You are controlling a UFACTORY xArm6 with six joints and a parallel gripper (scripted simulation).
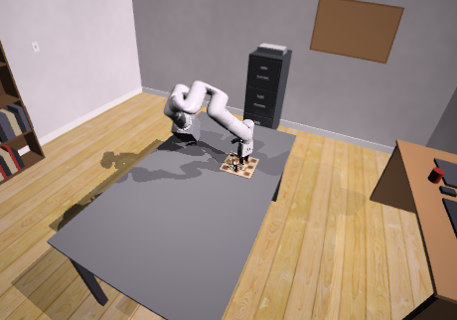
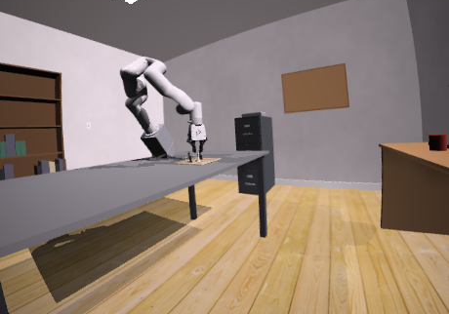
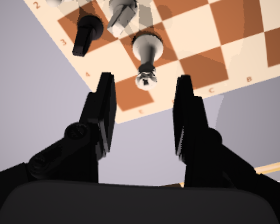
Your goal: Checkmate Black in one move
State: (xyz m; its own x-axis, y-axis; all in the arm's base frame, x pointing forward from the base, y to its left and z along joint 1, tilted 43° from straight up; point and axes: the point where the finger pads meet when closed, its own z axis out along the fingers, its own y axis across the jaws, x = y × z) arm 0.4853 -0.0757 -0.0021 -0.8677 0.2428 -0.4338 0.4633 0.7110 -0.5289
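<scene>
The tall black piece lies 120 mm to the left of my hand, 70 mm behind it and 50 mm below it. From my hand the other things lie so: chessboard: 80 mm below, 40 mm to the left, 30 mm behind; black pawn: 80 mm to the left, 60 mm below, 30 mm behind.
</scene>
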